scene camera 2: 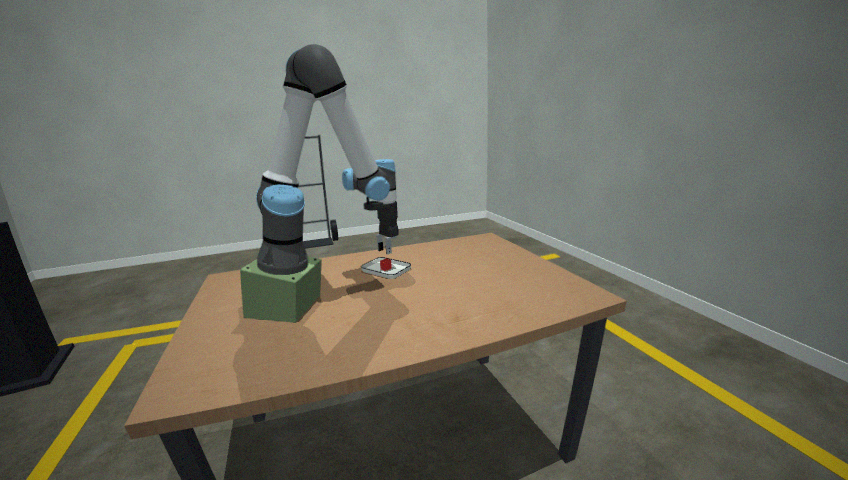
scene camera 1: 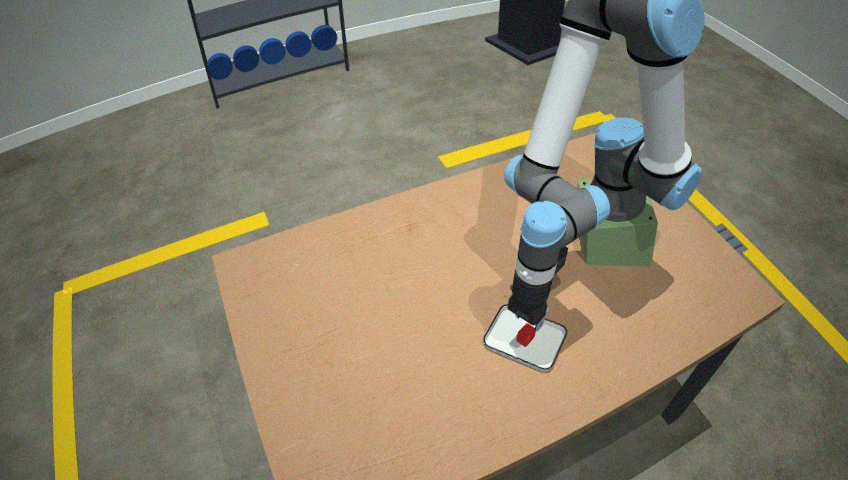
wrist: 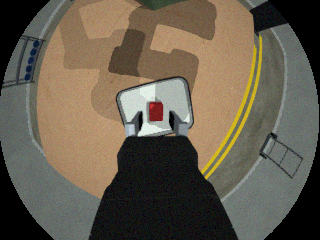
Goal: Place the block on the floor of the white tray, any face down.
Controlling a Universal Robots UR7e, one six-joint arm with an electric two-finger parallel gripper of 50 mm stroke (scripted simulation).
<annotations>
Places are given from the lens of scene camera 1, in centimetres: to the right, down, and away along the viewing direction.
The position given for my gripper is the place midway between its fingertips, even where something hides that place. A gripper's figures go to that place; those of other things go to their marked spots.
my gripper [scene camera 1: 529, 321]: 23, 18, 118
white tray [scene camera 1: 543, 350]: 27, 25, 121
</annotations>
